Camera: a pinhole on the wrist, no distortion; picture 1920 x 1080 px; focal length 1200.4 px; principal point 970.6 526.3 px. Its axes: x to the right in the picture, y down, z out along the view. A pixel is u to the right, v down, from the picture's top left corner.
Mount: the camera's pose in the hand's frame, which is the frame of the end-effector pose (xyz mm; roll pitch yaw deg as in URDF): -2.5 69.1 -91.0 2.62 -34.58 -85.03
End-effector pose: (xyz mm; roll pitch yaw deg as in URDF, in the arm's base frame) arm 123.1 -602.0 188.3 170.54 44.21 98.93
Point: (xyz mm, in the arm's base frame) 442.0 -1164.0 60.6
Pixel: outside the picture
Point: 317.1 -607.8 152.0
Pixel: 1014.0 650.2
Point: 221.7 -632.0 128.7
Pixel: 1714.4 681.5
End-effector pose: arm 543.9 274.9 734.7 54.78 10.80 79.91
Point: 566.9 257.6 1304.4
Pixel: 831.0 405.0
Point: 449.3 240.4 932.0
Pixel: 696.1 112.6
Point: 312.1 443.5 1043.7
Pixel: outside the picture
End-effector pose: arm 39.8 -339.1 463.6 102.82 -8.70 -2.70
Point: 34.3 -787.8 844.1
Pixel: 834.7 807.7
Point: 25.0 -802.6 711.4
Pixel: 1097.4 734.8
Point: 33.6 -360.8 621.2
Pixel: 680.5 891.8
